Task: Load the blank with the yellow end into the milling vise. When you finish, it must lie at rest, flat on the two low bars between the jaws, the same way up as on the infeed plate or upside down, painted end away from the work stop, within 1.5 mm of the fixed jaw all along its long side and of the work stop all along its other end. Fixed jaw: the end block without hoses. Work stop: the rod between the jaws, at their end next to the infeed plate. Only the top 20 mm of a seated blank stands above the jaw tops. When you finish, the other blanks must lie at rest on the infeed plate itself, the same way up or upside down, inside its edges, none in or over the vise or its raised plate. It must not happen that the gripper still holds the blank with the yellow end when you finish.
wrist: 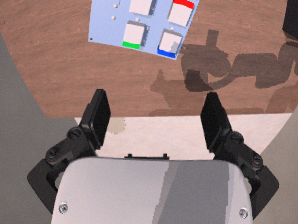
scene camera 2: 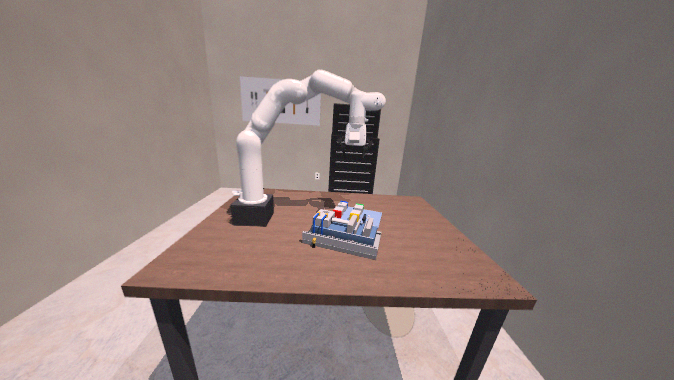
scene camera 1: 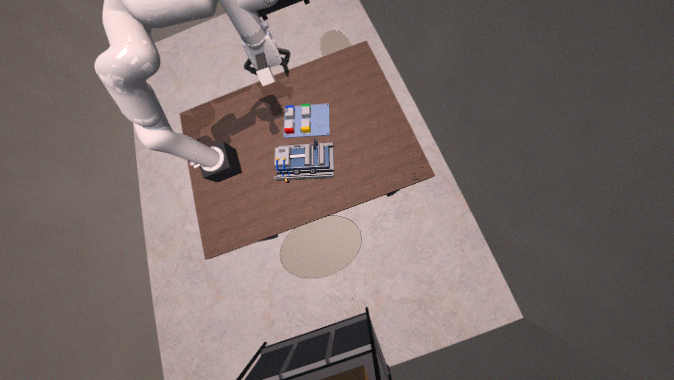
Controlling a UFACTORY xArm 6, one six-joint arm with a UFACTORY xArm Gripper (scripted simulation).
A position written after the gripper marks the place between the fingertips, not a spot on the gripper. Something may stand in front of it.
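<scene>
You'd see the gripper (scene camera 1: 276, 77) from the scene camera, and the wrist view has the gripper (wrist: 156, 102) in it too.
</scene>
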